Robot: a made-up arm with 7 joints. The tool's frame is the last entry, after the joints.
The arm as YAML. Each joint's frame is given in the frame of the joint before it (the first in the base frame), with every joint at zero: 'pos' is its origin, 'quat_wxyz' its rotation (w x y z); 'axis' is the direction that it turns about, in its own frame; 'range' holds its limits. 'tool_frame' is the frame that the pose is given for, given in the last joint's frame.
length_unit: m
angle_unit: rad
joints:
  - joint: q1
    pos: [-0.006, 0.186, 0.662]
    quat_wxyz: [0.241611, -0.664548, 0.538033, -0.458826]
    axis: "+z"
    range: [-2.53, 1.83]
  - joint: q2
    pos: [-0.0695, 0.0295, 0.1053]
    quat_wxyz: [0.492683, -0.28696, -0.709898, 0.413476]
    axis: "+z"
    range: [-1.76, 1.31]
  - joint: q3
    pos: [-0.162, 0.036, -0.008]
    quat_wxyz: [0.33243, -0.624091, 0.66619, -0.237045]
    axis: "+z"
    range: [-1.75, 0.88]
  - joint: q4
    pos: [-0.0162, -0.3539, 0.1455]
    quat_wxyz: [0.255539, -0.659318, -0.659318, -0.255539]
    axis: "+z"
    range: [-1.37, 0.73]
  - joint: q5
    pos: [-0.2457, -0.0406, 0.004]
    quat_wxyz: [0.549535, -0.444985, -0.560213, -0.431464]
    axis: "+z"
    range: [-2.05, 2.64]
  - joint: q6
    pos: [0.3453, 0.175, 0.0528]
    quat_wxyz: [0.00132, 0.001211, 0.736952, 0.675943]
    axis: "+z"
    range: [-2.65, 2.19]
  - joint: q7
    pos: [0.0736, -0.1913, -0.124]
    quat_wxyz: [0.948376, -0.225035, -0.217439, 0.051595]
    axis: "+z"
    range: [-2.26, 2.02]
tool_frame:
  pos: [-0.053, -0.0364, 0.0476]
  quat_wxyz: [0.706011, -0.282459, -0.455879, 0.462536]
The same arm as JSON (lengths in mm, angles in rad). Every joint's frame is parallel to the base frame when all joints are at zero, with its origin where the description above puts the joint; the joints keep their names.
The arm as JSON. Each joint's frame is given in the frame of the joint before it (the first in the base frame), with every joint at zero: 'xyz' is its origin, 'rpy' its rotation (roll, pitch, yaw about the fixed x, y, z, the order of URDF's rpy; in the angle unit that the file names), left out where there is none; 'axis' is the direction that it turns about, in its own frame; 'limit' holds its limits. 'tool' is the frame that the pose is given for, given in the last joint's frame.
{"units": {"length": "mm", "angle": "rad"}, "joints": [
  {"name": "q1", "type": "revolute", "origin": {"xyz": [-6.0, 186.0, 662.0]}, "axis": [0.869812, -0.172602, -0.462207], "limit": {"lower": -2.53, "upper": 1.83}},
  {"name": "q2", "type": "revolute", "origin": {"xyz": [77.0, 38.0, -97.0]}, "axis": [0.0, 1.0, 0.0], "limit": {"lower": -1.76, "upper": 1.31}},
  {"name": "q3", "type": "revolute", "origin": {"xyz": [-36.0, -8.0, 162.0]}, "axis": [-0.0991, -0.666599, -0.738799], "limit": {"lower": -1.75, "upper": 0.88}},
  {"name": "q4", "type": "revolute", "origin": {"xyz": [8.0, 164.0, -346.0]}, "axis": [0.0, 0.0, 1.0], "limit": {"lower": -1.37, "upper": 0.73}},
  {"name": "q5", "type": "revolute", "origin": {"xyz": [-4.0, 249.0, 4.0]}, "axis": [0.995996, 0.0862, -0.0237], "limit": {"lower": -2.05, "upper": 2.64}},
  {"name": "q6", "type": "revolute", "origin": {"xyz": [76.0, -171.0, 343.0]}, "axis": [0.0, -1.0, 0.0], "limit": {"lower": -2.65, "upper": 2.19}},
  {"name": "q7", "type": "revolute", "origin": {"xyz": [-193.0, 124.0, -69.0]}, "axis": [0.414779, -0.804159, 0.425778], "limit": {"lower": -2.26, "upper": 2.02}}
], "tool": {"origin": {"xyz": [-22.0, -34.0, 69.0], "rpy": [-0.0004, -0.0017, 0.0407]}}}

